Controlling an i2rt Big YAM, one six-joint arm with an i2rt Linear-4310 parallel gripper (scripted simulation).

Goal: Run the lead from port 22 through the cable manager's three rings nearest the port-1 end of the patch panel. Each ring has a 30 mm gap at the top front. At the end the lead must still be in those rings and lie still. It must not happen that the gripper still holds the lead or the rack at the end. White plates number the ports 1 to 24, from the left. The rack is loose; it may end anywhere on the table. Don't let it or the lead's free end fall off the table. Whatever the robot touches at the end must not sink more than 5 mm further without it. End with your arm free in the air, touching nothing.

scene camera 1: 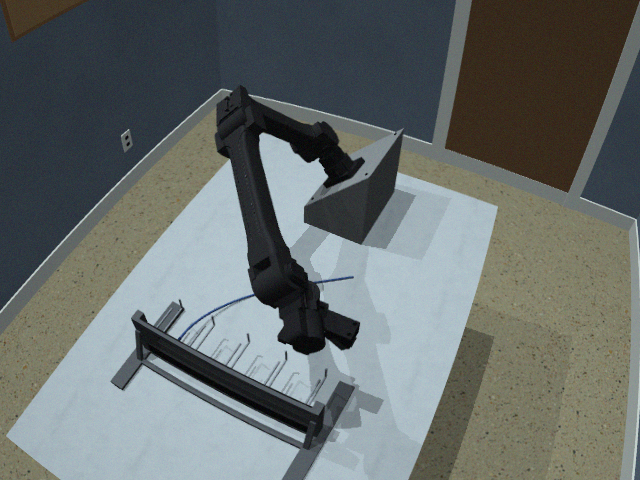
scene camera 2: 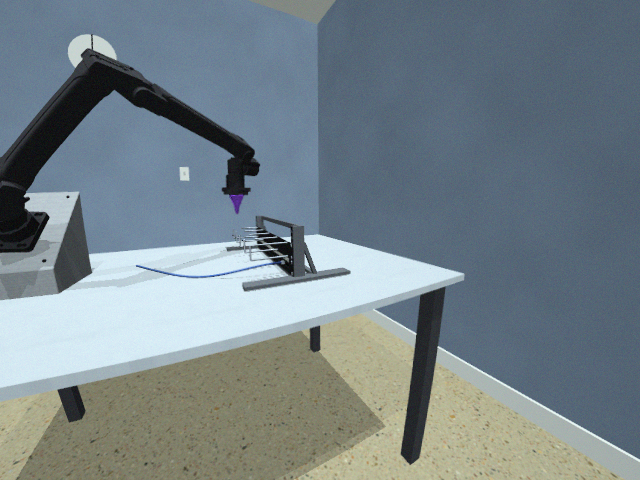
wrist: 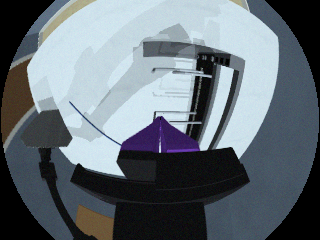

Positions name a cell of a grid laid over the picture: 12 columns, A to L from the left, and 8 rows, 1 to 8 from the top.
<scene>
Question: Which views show the dark rack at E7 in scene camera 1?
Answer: Scene camera 1, scene camera 2 and the wrist view: all of them.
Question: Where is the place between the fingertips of my gripper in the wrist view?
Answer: At G5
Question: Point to a dark rack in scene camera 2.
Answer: F5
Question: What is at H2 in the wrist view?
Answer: A dark rack.
</scene>
